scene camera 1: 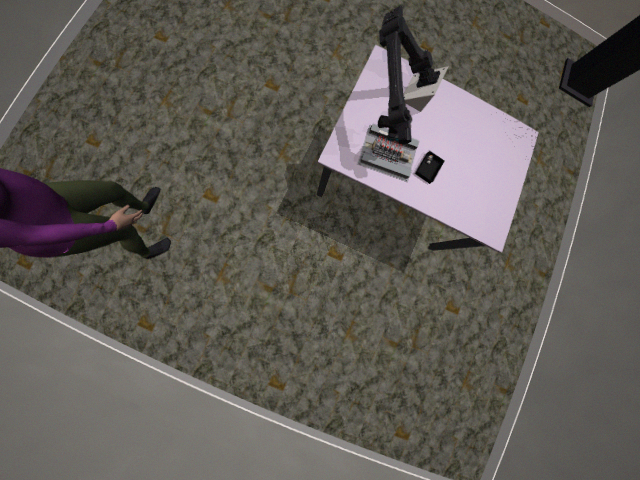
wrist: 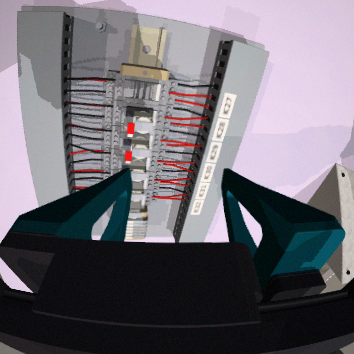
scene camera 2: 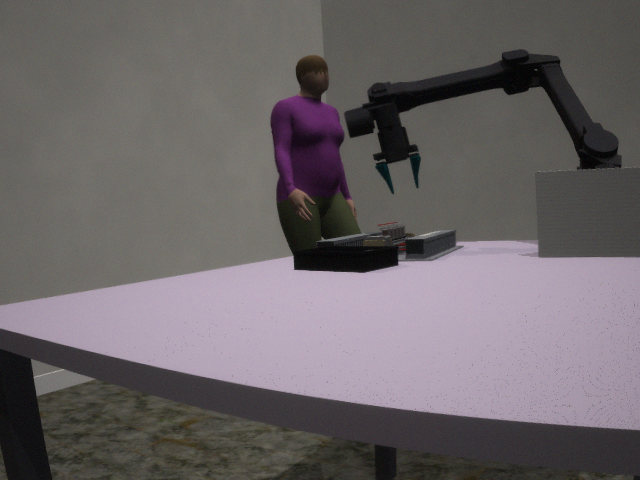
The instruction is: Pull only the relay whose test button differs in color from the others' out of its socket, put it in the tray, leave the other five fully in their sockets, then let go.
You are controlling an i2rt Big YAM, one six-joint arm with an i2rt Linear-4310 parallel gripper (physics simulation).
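Places are measured from the arm's base along level axes (x ahead, y left, z up), in metres.
Where they show: gripper, fingertip midpoint: (scene camera 1: 389, 134) (wrist: 176, 176) (scene camera 2: 405, 191); arm's base, origin of the base link: (scene camera 1: 428, 80) (scene camera 2: 605, 202).
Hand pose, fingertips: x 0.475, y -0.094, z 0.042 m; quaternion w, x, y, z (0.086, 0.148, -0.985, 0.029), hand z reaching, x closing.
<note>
Things, the pixels of their top centre, and the offset from my fingertips. "*": a spot on its surface instead. Level surfaces: height alone.
- socket, surface spot: (wrist: 145, 91) * dy -0.026, dx +0.020, dz -0.110 m
- black tray, middle of its top: (scene camera 2: 345, 248) (scene camera 1: 431, 166) dy +0.320, dx -0.012, dz -0.107 m
- small pale relay, middle of its top: (scene camera 1: 430, 158) dy +0.300, dx -0.060, dz -0.112 m
- label strip, surface spot: (wrist: 214, 150) * dy +0.017, dx -0.070, dz -0.099 m
- pink table, its level: dz -0.142 m
My gripper (scene camera 2: 405, 190) (wrist: 176, 176) is open and empty, high above the relay panel. The row of relays (scene camera 1: 387, 148) (scene camera 2: 393, 230) (wrist: 141, 139) stands in grey sockets between red and black wires. In the wrist view two red test buttons (wrist: 130, 130) (wrist: 128, 156) show; the nearer relays' buttons are hidden by the left finger or not clear. The socket (wrist: 145, 91) at the far end, beside the tan end stop, shows grey slots and no clear relay. The black tray (scene camera 1: 425, 176) (scene camera 2: 336, 260) stands beside the panel. A small pale relay (scene camera 1: 429, 158) lies in it, its button colour too small to tell.
Grey wire ducts (scene camera 1: 385, 165) (scene camera 2: 431, 242) (wrist: 40, 100) flank the relay row; a label strip (wrist: 214, 150) reads K27 to K32. The arm's pale base block (scene camera 1: 421, 98) (scene camera 2: 589, 214) stands on the pink table (scene camera 1: 475, 170) (scene camera 2: 258, 320). A person (scene camera 1: 36, 217) (scene camera 2: 310, 139) stands beyond the table.
</note>
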